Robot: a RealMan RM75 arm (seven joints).
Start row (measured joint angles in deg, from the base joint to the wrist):
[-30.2 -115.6 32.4 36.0 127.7 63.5 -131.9]
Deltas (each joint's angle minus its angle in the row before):
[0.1 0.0 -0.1 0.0 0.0 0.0 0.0]
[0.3 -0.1 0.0 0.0 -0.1 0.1 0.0]
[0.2 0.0 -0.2 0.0 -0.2 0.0 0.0]
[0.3 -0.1 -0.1 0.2 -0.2 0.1 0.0]
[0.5 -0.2 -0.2 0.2 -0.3 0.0 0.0]
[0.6 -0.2 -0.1 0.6 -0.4 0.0 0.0]
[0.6 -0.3 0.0 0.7 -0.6 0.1 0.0]
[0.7 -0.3 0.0 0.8 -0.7 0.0 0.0]
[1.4 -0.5 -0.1 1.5 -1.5 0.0 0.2]
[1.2 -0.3 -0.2 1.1 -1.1 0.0 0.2]
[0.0 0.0 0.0 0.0 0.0 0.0 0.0]
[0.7 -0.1 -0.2 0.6 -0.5 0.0 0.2]
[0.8 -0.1 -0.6 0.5 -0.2 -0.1 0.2]
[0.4 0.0 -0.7 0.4 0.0 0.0 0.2]
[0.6 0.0 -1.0 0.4 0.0 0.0 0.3]
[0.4 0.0 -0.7 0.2 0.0 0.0 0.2]
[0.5 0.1 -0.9 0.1 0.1 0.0 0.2]
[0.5 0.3 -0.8 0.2 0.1 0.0 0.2]
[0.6 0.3 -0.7 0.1 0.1 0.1 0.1]
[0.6 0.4 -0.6 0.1 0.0 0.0 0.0]
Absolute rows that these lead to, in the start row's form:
[-30.1 -115.6 32.3 36.0 127.7 63.5 -131.9]
[-29.8 -115.7 32.3 36.0 127.6 63.6 -131.9]
[-29.6 -115.7 32.1 36.0 127.4 63.6 -131.9]
[-29.3 -115.8 32.0 36.2 127.2 63.7 -131.9]
[-28.8 -116.0 31.8 36.4 126.9 63.7 -131.9]
[-28.2 -116.2 31.7 37.0 126.5 63.7 -131.9]
[-27.6 -116.5 31.7 37.7 125.9 63.8 -131.9]
[-26.9 -116.8 31.7 38.5 125.2 63.8 -131.9]
[-25.5 -117.3 31.6 40.0 123.7 63.8 -131.7]
[-24.3 -117.6 31.4 41.1 122.6 63.8 -131.5]
[-24.3 -117.6 31.4 41.1 122.6 63.8 -131.5]
[-23.6 -117.7 31.2 41.7 122.1 63.8 -131.3]
[-22.8 -117.8 30.6 42.2 121.9 63.7 -131.1]
[-22.4 -117.8 29.9 42.6 121.9 63.7 -130.9]
[-21.8 -117.8 28.9 43.0 121.9 63.7 -130.6]
[-21.4 -117.8 28.2 43.2 121.9 63.7 -130.4]
[-20.9 -117.7 27.3 43.3 122.0 63.7 -130.2]
[-20.4 -117.4 26.5 43.5 122.1 63.7 -130.0]
[-19.8 -117.1 25.8 43.6 122.2 63.8 -129.9]
[-19.2 -116.7 25.2 43.7 122.2 63.8 -129.9]

